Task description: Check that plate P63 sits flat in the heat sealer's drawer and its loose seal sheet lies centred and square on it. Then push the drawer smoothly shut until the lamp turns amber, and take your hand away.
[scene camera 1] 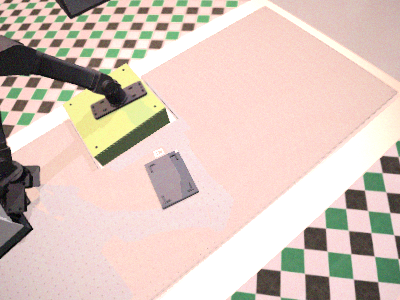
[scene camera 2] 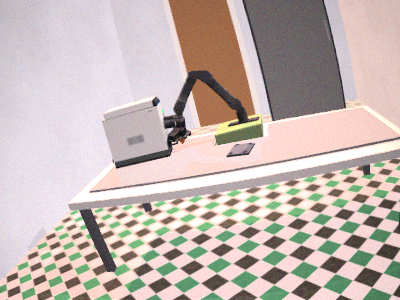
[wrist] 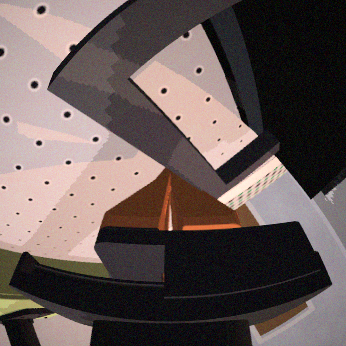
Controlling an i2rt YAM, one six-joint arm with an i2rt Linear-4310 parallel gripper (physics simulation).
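Places are measured from the arm's base along level axes (x ahead, y left, z up), in millimetres.
Pixels of known places: gripper, fingertip midpoint: (scene camera 2: 182,143) (wrist: 169,173); arm's base, origin of the base link: (scene camera 1: 119,100) (scene camera 2: 244,122) (wrist: 15,315).
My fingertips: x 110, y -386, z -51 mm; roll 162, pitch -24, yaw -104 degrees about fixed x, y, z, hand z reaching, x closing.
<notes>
Ahead of a thing's pixels: the offset from my fingertips to its top centre. "spot": to the spot under its first point. Level surfaces: height alone.
The heat sealer {dx +137, dy -218, dz +334 mm} (scene camera 2: 135,137) is a white box at the left end of the table; only its dark corner {spot: dx +170, dy -45, dz +57 mm} (scene camera 1: 8,230) shows in scene camera 1. My gripper (scene camera 2: 180,138) (scene camera 1: 17,193) (wrist: 169,173) is shut and empty, with its orange fingertips against the grey frame of the drawer front {spot: dx +86, dy +6, dz +40 mm} (wrist: 137,117), close to the sealer's dark face {spot: dx +84, dy -37, dz +49 mm} (wrist: 302,86). The table shows through the frame's opening. Plate P63 and its seal sheet are hidden in every view. A small green mark {spot: dx +23, dy -70, dz +224 mm} (scene camera 2: 162,112) shows on the sealer's front edge, below a teal panel {spot: dx +87, dy -54, dz +314 mm} (scene camera 2: 156,100).
The arm stands on a yellow-green block (scene camera 1: 119,125) (scene camera 2: 238,132). A flat grey plate holder {dx +215, dy +429, dz -1 mm} (scene camera 1: 171,179) (scene camera 2: 240,149) with corner marks and a small white label {spot: dx +109, dy +430, dz -19 mm} (scene camera 1: 158,152) lies on the pegboard table {dz -19 mm} (scene camera 1: 274,96) in front of the block.
</notes>
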